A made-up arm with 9 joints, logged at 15 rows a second.
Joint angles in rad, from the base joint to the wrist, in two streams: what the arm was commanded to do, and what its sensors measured. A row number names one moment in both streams.
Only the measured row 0 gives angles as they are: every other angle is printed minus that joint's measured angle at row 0.
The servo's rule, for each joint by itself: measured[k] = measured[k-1] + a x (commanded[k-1-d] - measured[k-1]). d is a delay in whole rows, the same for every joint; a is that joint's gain. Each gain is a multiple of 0.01, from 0.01 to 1. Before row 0 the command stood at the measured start. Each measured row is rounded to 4 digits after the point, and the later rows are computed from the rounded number. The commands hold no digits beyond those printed.
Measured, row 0: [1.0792, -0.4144, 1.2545, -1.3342, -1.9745, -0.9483, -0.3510, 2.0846, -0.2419]
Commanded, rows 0 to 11: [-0.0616, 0.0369, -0.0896, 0.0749, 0.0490, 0.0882, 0.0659, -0.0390, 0.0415]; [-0.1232, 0.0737, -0.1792, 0.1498, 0.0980, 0.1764, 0.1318, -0.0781, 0.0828]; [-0.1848, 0.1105, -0.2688, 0.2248, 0.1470, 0.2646, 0.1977, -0.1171, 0.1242]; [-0.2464, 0.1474, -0.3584, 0.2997, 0.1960, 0.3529, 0.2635, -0.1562, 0.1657]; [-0.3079, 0.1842, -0.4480, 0.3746, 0.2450, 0.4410, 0.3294, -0.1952, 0.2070]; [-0.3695, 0.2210, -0.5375, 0.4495, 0.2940, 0.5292, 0.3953, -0.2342, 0.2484]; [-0.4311, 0.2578, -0.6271, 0.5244, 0.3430, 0.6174, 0.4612, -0.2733, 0.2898]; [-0.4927, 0.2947, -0.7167, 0.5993, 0.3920, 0.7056, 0.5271, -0.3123, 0.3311]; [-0.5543, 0.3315, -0.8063, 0.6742, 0.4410, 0.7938, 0.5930, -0.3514, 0.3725]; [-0.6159, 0.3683, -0.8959, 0.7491, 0.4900, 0.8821, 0.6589, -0.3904, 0.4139]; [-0.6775, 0.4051, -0.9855, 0.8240, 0.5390, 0.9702, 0.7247, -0.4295, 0.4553]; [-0.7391, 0.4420, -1.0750, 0.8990, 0.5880, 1.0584, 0.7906, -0.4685, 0.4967]
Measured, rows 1 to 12: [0.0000, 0.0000, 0.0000, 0.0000, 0.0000, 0.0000, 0.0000, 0.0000, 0.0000]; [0.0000, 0.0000, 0.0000, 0.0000, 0.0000, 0.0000, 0.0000, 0.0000, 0.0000]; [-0.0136, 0.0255, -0.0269, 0.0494, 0.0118, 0.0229, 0.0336, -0.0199, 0.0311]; [-0.0377, 0.0588, -0.0726, 0.1157, 0.0325, 0.0628, 0.0837, -0.0496, 0.0699]; [-0.0701, 0.0945, -0.1315, 0.1877, 0.0600, 0.1153, 0.1418, -0.0840, 0.1106]; [-0.1089, 0.1310, -0.1996, 0.2616, 0.0926, 0.1771, 0.2039, -0.1208, 0.1519]; [-0.1527, 0.1677, -0.2741, 0.3362, 0.1292, 0.2457, 0.2679, -0.1587, 0.1932]; [-0.2004, 0.2045, -0.3531, 0.4110, 0.1688, 0.3194, 0.3329, -0.1972, 0.2346]; [-0.2512, 0.2413, -0.4353, 0.4858, 0.2106, 0.3969, 0.3983, -0.2360, 0.2760]; [-0.3043, 0.2781, -0.5197, 0.5607, 0.2541, 0.4772, 0.4640, -0.2749, 0.3173]; [-0.3593, 0.3149, -0.6057, 0.6356, 0.2990, 0.5595, 0.5298, -0.3139, 0.3587]; [-0.4158, 0.3517, -0.6928, 0.7105, 0.3448, 0.6434, 0.5956, -0.3529, 0.4001]
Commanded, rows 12 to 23: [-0.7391, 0.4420, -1.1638, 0.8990, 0.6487, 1.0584, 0.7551, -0.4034, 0.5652]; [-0.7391, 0.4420, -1.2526, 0.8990, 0.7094, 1.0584, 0.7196, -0.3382, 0.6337]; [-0.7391, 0.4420, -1.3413, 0.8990, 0.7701, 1.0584, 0.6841, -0.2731, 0.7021]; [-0.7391, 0.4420, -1.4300, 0.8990, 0.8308, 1.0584, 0.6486, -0.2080, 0.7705]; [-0.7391, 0.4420, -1.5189, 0.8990, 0.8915, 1.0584, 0.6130, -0.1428, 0.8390]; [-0.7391, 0.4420, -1.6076, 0.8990, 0.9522, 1.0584, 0.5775, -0.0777, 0.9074]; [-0.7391, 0.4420, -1.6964, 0.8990, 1.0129, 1.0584, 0.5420, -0.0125, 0.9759]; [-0.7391, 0.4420, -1.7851, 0.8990, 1.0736, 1.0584, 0.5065, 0.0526, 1.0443]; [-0.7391, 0.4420, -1.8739, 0.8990, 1.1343, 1.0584, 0.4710, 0.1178, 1.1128]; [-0.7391, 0.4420, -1.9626, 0.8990, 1.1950, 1.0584, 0.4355, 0.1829, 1.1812]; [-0.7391, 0.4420, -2.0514, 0.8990, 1.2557, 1.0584, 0.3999, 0.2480, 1.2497]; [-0.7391, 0.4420, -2.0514, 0.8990, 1.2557, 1.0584, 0.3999, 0.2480, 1.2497]
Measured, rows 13 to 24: [-0.4734, 0.3885, -0.7806, 0.7854, 0.3914, 0.7284, 0.6614, -0.3920, 0.4415]; [-0.5319, 0.4254, -0.8689, 0.8604, 0.4386, 0.8142, 0.7273, -0.4310, 0.4829]; [-0.5775, 0.4369, -0.9574, 0.8859, 0.4890, 0.8777, 0.7415, -0.4169, 0.5446]; [-0.6131, 0.4404, -1.0460, 0.8945, 0.5419, 0.9247, 0.7303, -0.3768, 0.6114]; [-0.6408, 0.4415, -1.1346, 0.8975, 0.5967, 0.9595, 0.7067, -0.3239, 0.6794]; [-0.6624, 0.4418, -1.2232, 0.8985, 0.6529, 0.9852, 0.6771, -0.2648, 0.7477]; [-0.6793, 0.4419, -1.3119, 0.8988, 0.7102, 1.0042, 0.6444, -0.2026, 0.8162]; [-0.6925, 0.4420, -1.4006, 0.8989, 0.7683, 1.0183, 0.6103, -0.1389, 0.8846]; [-0.7028, 0.4420, -1.4893, 0.8990, 0.8270, 1.0287, 0.5755, -0.0744, 0.9531]; [-0.7108, 0.4420, -1.5780, 0.8990, 0.8862, 1.0364, 0.5403, -0.0096, 1.0215]; [-0.7170, 0.4420, -1.6668, 0.8990, 0.9457, 1.0421, 0.5050, 0.0554, 1.0900]; [-0.7219, 0.4420, -1.7555, 0.8990, 1.0055, 1.0463, 0.4696, 0.1204, 1.1584]
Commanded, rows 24 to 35: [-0.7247, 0.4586, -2.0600, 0.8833, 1.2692, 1.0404, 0.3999, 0.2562, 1.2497]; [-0.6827, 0.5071, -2.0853, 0.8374, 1.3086, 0.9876, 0.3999, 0.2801, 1.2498]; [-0.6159, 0.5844, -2.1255, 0.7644, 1.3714, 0.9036, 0.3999, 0.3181, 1.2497]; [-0.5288, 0.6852, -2.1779, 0.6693, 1.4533, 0.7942, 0.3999, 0.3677, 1.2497]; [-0.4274, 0.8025, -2.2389, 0.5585, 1.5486, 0.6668, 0.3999, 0.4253, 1.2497]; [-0.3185, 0.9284, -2.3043, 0.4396, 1.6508, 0.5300, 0.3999, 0.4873, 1.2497]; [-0.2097, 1.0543, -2.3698, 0.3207, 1.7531, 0.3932, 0.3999, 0.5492, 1.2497]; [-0.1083, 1.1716, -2.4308, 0.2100, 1.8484, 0.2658, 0.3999, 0.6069, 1.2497]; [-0.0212, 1.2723, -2.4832, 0.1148, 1.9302, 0.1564, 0.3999, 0.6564, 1.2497]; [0.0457, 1.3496, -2.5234, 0.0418, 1.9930, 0.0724, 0.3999, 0.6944, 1.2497]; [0.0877, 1.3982, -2.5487, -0.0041, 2.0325, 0.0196, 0.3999, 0.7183, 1.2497]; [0.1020, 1.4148, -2.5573, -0.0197, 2.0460, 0.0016, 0.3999, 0.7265, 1.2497]
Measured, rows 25 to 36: [-0.7257, 0.4420, -1.8443, 0.8990, 1.0655, 1.0494, 0.4341, 0.1855, 1.2269]; [-0.7286, 0.4420, -1.9064, 0.8990, 1.1111, 1.0517, 0.4167, 0.2174, 1.2440]; [-0.7277, 0.4535, -1.9525, 0.8886, 1.1490, 1.0488, 0.4081, 0.2372, 1.2483]; [-0.7178, 0.4905, -1.9923, 0.8548, 1.1873, 1.0329, 0.4039, 0.2591, 1.2494]; [-0.6954, 0.5553, -2.0323, 0.7951, 1.2315, 0.9993, 0.4019, 0.2892, 1.2496]; [-0.6587, 0.6449, -2.0760, 0.7121, 1.2847, 0.9460, 0.4009, 0.3292, 1.2497]; [-0.6078, 0.7536, -2.1249, 0.6107, 1.3480, 0.8734, 0.4004, 0.3782, 1.2497]; [-0.5442, 0.8742, -2.1787, 0.4978, 1.4207, 0.7841, 0.4001, 0.4338, 1.2497]; [-0.4706, 0.9985, -2.2360, 0.3809, 1.5005, 0.6825, 0.4000, 0.4927, 1.2497]; [-0.3909, 1.1179, -2.2944, 0.2681, 1.5840, 0.5742, 0.3999, 0.5509, 1.2497]; [-0.3096, 1.2244, -2.3510, 0.1669, 1.6671, 0.4656, 0.3999, 0.6047, 1.2497]; [-0.2314, 1.3108, -2.4027, 0.0843, 1.7453, 0.3634, 0.3999, 0.6504, 1.2497]
